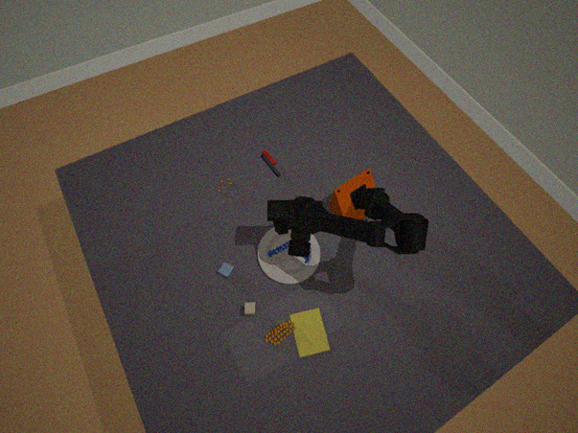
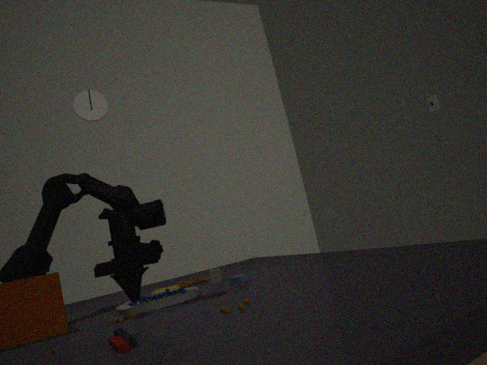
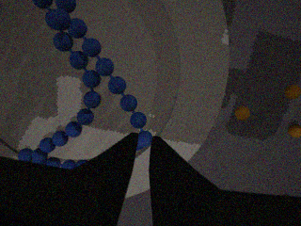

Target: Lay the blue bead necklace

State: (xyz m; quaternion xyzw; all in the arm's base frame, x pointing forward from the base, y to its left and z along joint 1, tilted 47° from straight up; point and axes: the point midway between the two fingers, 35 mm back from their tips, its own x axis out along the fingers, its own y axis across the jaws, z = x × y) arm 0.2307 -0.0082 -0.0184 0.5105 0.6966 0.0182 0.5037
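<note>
My gripper tip is now 6 cm short of the round white bead board, 2 cm to the right of it and 1 cm above it. From my gripper tip the other things lie so: cream cube (26 cm ahead, 10 cm to the left); then yellow sheet (25 cm to the left, 15 cm ahead, 2 cm below); then light blue cube (25 cm ahead, 5 cm to the right, 1 cm below).
</note>
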